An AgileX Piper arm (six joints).
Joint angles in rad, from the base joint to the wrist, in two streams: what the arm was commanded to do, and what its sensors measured. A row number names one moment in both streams.
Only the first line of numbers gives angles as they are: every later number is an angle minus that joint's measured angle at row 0.
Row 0, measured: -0.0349, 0.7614, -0.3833, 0.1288, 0.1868, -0.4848
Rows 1 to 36, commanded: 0.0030, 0.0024, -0.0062, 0.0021, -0.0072, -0.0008; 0.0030, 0.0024, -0.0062, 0.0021, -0.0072, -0.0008; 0.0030, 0.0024, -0.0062, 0.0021, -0.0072, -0.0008; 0.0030, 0.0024, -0.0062, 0.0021, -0.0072, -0.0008; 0.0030, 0.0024, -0.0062, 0.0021, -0.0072, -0.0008; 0.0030, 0.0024, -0.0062, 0.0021, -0.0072, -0.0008; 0.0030, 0.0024, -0.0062, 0.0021, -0.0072, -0.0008; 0.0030, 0.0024, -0.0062, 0.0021, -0.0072, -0.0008; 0.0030, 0.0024, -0.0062, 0.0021, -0.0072, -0.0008; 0.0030, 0.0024, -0.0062, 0.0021, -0.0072, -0.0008; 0.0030, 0.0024, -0.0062, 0.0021, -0.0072, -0.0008; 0.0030, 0.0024, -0.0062, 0.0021, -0.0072, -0.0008; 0.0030, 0.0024, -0.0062, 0.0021, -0.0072, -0.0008; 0.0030, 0.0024, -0.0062, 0.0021, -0.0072, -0.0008; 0.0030, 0.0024, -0.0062, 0.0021, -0.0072, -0.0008; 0.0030, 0.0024, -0.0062, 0.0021, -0.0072, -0.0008; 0.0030, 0.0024, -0.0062, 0.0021, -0.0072, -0.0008; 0.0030, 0.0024, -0.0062, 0.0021, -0.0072, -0.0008; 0.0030, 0.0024, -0.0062, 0.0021, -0.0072, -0.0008; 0.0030, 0.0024, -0.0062, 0.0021, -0.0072, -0.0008; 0.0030, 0.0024, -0.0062, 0.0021, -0.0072, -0.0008; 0.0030, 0.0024, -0.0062, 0.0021, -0.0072, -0.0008; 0.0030, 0.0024, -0.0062, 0.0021, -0.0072, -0.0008; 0.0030, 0.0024, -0.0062, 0.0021, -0.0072, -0.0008; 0.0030, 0.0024, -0.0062, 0.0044, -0.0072, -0.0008; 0.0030, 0.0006, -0.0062, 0.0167, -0.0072, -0.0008; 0.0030, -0.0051, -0.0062, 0.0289, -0.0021, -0.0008; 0.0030, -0.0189, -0.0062, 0.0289, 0.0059, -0.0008; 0.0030, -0.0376, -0.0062, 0.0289, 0.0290, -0.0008; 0.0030, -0.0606, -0.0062, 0.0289, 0.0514, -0.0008; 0.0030, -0.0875, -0.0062, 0.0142, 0.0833, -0.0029; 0.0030, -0.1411, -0.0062, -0.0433, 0.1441, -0.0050; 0.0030, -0.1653, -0.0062, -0.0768, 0.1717, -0.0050; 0.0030, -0.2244, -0.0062, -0.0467, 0.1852, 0.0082; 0.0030, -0.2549, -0.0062, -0.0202, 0.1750, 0.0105; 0.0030, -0.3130, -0.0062, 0.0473, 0.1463, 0.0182
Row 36, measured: 0.0000, -0.1844, 0.0000, -0.0440, 0.1625, 0.0006
